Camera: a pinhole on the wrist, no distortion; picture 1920 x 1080 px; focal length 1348.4 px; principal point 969.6 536.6 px. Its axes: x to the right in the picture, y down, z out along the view. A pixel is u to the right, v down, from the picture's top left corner.
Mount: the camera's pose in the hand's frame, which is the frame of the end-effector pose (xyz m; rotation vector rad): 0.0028 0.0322 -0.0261 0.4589 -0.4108 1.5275
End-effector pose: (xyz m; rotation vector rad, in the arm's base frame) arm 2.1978 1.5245 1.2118 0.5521 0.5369 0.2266
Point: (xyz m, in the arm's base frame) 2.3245 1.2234 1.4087
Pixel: 1098 853
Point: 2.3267 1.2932 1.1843
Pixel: 410 393
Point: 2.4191 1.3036 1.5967
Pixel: 1747 748
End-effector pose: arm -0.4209 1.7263 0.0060 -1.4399 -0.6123 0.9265
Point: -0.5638 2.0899 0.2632
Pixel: 798 75
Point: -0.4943 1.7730 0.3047
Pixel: 16 838
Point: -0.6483 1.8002 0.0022
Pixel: 1815 978
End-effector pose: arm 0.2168 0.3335 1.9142 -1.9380 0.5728 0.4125
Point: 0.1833 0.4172 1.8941
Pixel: 1396 1044
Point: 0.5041 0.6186 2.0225
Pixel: 303 168
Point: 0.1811 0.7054 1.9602
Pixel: 1070 1045
